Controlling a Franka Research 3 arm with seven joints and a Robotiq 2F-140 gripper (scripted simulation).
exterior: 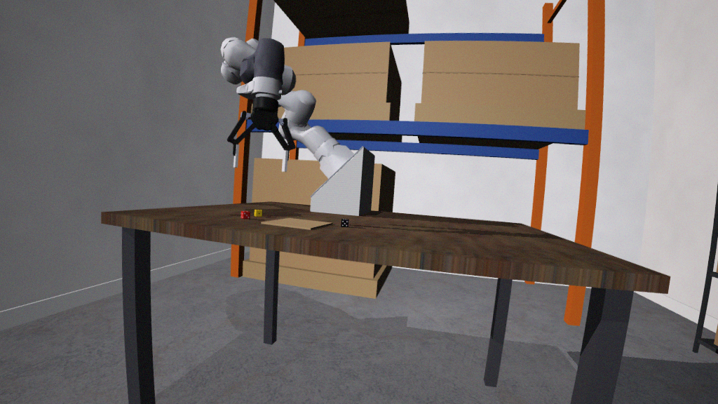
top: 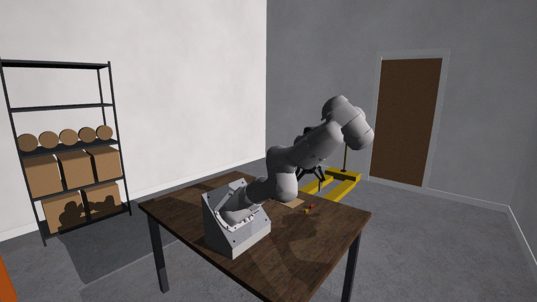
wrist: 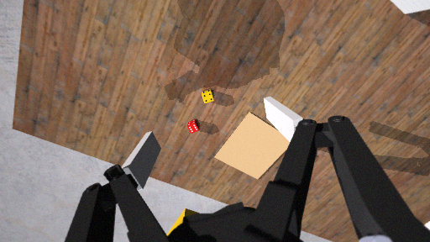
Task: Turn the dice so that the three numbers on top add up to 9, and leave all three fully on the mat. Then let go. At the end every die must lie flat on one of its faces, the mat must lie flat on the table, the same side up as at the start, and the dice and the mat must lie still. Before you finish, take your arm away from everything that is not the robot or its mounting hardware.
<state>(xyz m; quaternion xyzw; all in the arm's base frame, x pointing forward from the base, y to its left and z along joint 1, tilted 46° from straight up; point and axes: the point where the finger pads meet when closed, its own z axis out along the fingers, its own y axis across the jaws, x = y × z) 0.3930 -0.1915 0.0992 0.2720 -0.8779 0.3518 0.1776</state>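
Right now the yellow die is 14 cm below my hand. Round my hand: red die 7 cm ahead, 1 cm to the right, 14 cm below; then black die 6 cm ahead, 27 cm to the left, 14 cm below; then tan mat 9 cm ahead, 15 cm to the left, 15 cm below.
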